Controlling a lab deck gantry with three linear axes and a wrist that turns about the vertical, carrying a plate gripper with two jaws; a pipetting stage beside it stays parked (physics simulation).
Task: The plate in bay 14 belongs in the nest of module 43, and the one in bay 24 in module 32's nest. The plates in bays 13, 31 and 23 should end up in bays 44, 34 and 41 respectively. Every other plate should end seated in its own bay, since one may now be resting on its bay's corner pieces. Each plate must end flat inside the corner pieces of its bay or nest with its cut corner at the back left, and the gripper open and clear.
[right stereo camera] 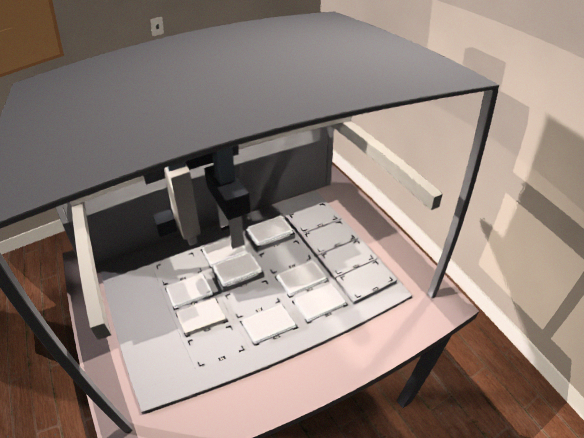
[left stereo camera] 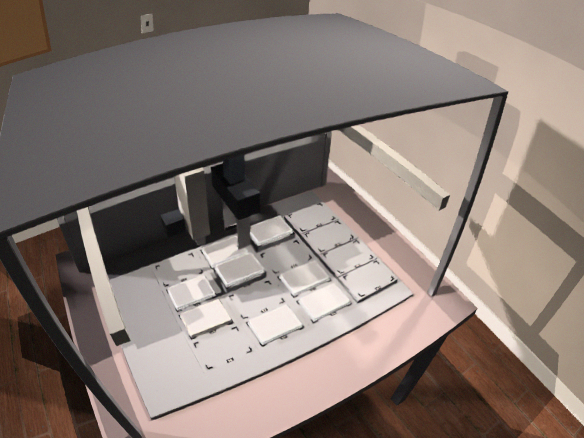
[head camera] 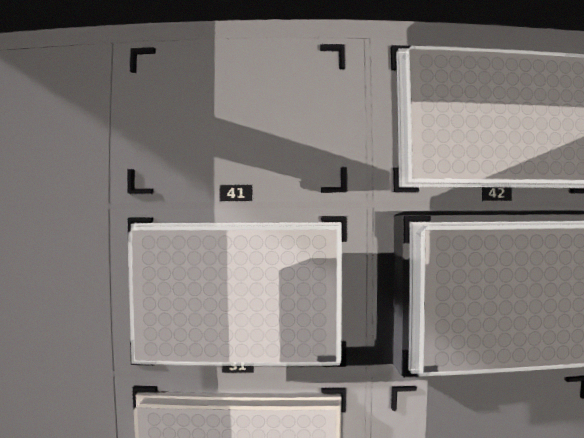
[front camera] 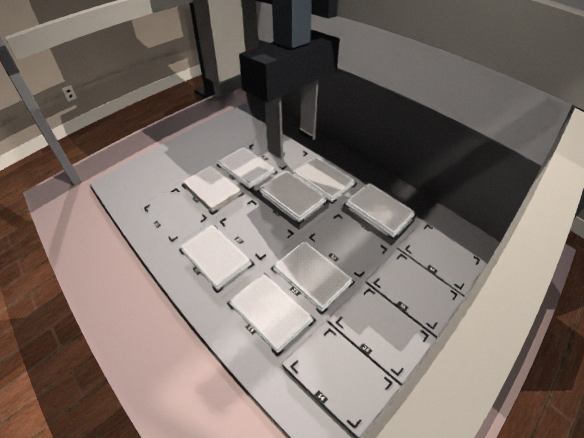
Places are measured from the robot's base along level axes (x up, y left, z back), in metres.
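Pixels of known places: gripper, fingertip midpoint: [right stereo camera: 232, 236] [left stereo camera: 236, 236] [front camera: 291, 144]; robot's base at its link origin: [right stereo camera: 200, 365] [left stereo camera: 208, 368] [front camera: 145, 208].
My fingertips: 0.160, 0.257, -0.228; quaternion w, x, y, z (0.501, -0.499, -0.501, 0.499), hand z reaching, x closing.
Ahead of a thing's pixels: the offset from my fingertips to its top centre, as dx, dy, dz. "pt": to the spot under its first point.
The gripper [front camera: 292, 149] is open and empty, raised above the back left area near module 32. A plate @[-0.127, +0.000, -0.001] [front camera: 294, 195] [head camera: 505, 300] [left stereo camera: 239, 270] lies on the raised nest of module 32 @[-0.138, +0.000, -0.001] [head camera: 401, 300], its cut corner at the back left. Another plate @[-0.127, +0.107, -0.164] [front camera: 380, 209] [right stereo camera: 270, 231] lies in module 43's nest. Bay 13's plate @[-0.146, -0.214, -0.164] [front camera: 272, 312], bay 23's plate @[-0.146, -0.107, -0.164] [front camera: 314, 275] and bay 31's plate @[-0.146, +0.000, +0.164] [front camera: 246, 166] [head camera: 235, 295] look flat in their bays. Bays 14 @[pt -0.146, -0.215, -0.327] [front camera: 340, 375], 24 [front camera: 382, 327], 34 [front camera: 415, 290], 44 [front camera: 442, 252] and 41 @[pt -0.160, +0.131, +0.136] [head camera: 280, 80] hold no plate.
Other plates lie in bay 12 @[pt -0.146, -0.216, -0.007] [front camera: 215, 255], bay 21 @[pt -0.145, -0.109, +0.155] [front camera: 212, 187] [head camera: 280, 425] and bay 42 @[pt -0.146, +0.104, -0.008] [front camera: 325, 177] [head camera: 500, 140]. Full seating is hard to tell. The parked pipetting stage [left stereo camera: 197, 205] [right stereo camera: 182, 205] hangs left of the gripper in the stereo views.
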